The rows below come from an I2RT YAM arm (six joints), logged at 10 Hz.
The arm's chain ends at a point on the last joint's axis. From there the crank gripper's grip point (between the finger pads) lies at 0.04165 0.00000 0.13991 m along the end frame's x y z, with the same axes.
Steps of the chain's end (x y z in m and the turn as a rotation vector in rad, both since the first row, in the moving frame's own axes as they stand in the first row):
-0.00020 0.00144 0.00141 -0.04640 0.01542 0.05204
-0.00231 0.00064 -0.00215 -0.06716 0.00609 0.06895
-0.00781 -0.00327 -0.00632 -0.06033 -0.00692 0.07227
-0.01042 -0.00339 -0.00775 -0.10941 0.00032 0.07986
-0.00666 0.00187 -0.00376 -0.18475 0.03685 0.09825
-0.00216 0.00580 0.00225 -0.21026 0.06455 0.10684
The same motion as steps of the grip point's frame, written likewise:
0.00173 0.01013 0.00055 -0.04640 0.01542 0.05204
-0.00188 0.01291 -0.00282 -0.06716 0.00609 0.06895
-0.00919 0.00814 -0.00638 -0.06033 -0.00692 0.07227
-0.01112 0.01519 -0.00878 -0.10941 0.00032 0.07986
-0.00304 0.03170 -0.00813 -0.18475 0.03685 0.09825
0.00489 0.03953 -0.00424 -0.21026 0.06455 0.10684

